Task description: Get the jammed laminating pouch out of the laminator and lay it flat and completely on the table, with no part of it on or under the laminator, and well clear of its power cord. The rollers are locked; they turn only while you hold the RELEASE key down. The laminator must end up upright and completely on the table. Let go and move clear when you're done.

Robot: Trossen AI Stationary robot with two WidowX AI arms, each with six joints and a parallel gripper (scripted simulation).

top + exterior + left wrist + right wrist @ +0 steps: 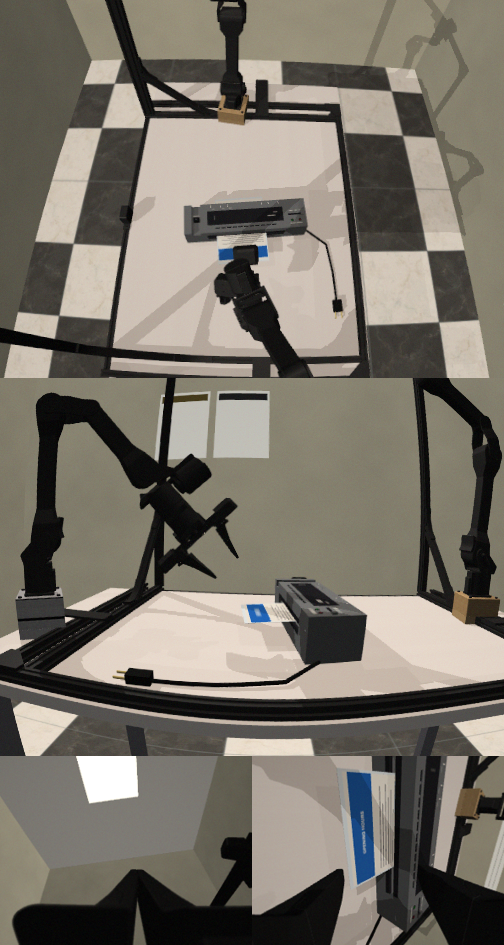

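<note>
The release key lies 12 cm behind my left hand, 23 cm to the right of it and 75 cm below it. The rest, counted from my left hand: plug 25 cm ahead, 56 cm to the right, 81 cm below.
</note>
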